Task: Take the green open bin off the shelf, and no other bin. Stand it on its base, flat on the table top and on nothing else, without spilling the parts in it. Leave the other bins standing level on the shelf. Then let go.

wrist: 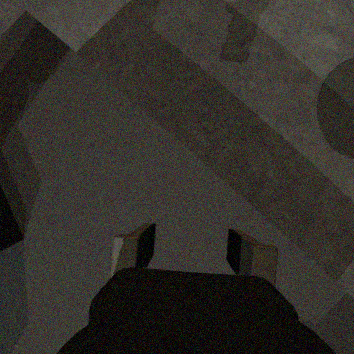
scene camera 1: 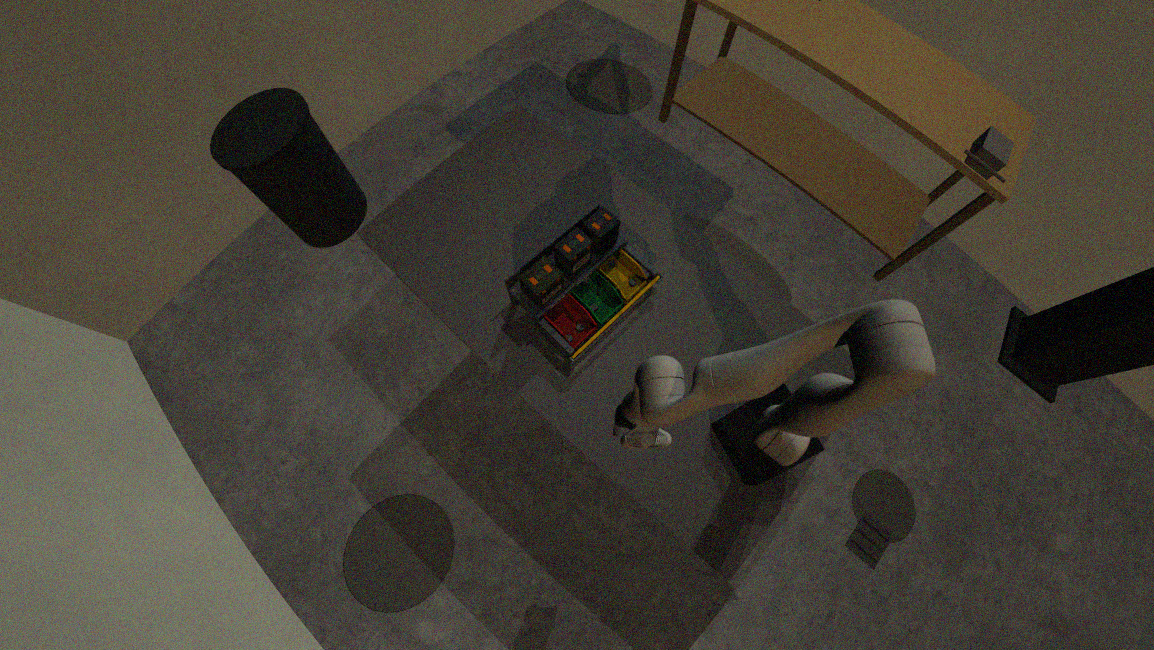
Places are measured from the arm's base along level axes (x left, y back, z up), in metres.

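Where they show: gripper, fingertip midpoint: [wrist: 190,241].
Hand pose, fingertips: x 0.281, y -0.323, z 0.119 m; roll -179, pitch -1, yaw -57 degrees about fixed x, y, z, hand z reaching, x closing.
Each offset is from my fingertips to the centre of the thing. "pt": to the spot under its first point. Level surfaces: height alone.
The green open bin {pt dy -0.307, dx -0.324, dz -0.264 m} [scene camera 1: 597,297] sits in the shelf's front row, between a red bin {pt dy -0.325, dx -0.208, dz -0.264 m} [scene camera 1: 570,321] and a yellow bin {pt dy -0.286, dx -0.443, dz -0.264 m} [scene camera 1: 624,274]. Small parts show dimly in the bins. The shelf {pt dy -0.242, dx -0.119, dz -0.208 m} [scene camera 1: 574,354] has a yellow front edge and stands on a dark grey surface {dz -0.273 m} [scene camera 1: 565,427] [wrist: 125,175]. My gripper [scene camera 1: 620,420] [wrist: 190,241] is open and empty, high above that surface. It is apart from the shelf, below it in the scene view. The bins do not show in the wrist view. The fingertips are small and dark in the scene view.
Several dark boxes with orange marks {dy -0.408, dx -0.329, dz -0.105 m} [scene camera 1: 574,248] stand behind the coloured bins. The arm's black base [scene camera 1: 734,452] is right of the gripper. A wooden bench [scene camera 1: 807,153] stands at upper right, a black cylinder [scene camera 1: 302,181] at upper left. A dark post [scene camera 1: 1082,339] is at far right.
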